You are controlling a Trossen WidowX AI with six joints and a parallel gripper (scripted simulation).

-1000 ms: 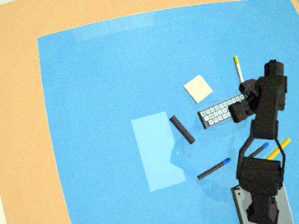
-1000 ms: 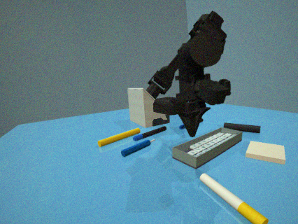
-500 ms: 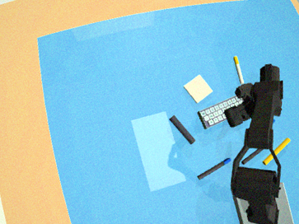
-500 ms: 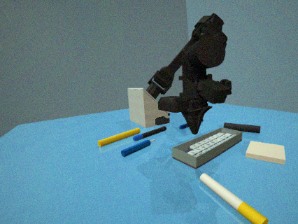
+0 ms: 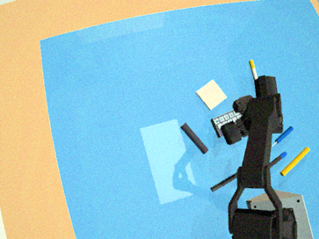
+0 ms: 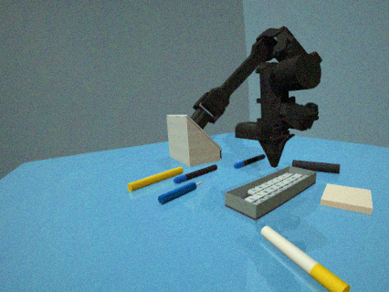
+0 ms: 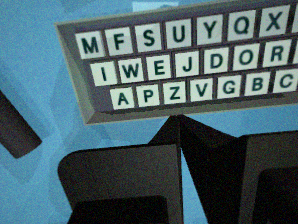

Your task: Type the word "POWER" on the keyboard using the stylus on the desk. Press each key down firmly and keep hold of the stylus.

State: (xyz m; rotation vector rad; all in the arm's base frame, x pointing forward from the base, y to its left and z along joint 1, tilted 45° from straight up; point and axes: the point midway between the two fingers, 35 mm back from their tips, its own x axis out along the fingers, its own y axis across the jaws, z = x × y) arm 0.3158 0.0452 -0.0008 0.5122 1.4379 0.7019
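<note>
Now: the blue stylus 8 cm behind my gripper tip, 16 cm to the right of it and 3 cm below it. The rest, counted from my gripper tip: cream notepad 14 cm ahead, 4 cm to the left, 4 cm below; dark rod 1 cm ahead, 15 cm to the left, 3 cm below; stylus tip 10 cm behind, 13 cm to the right, 3 cm below.
</note>
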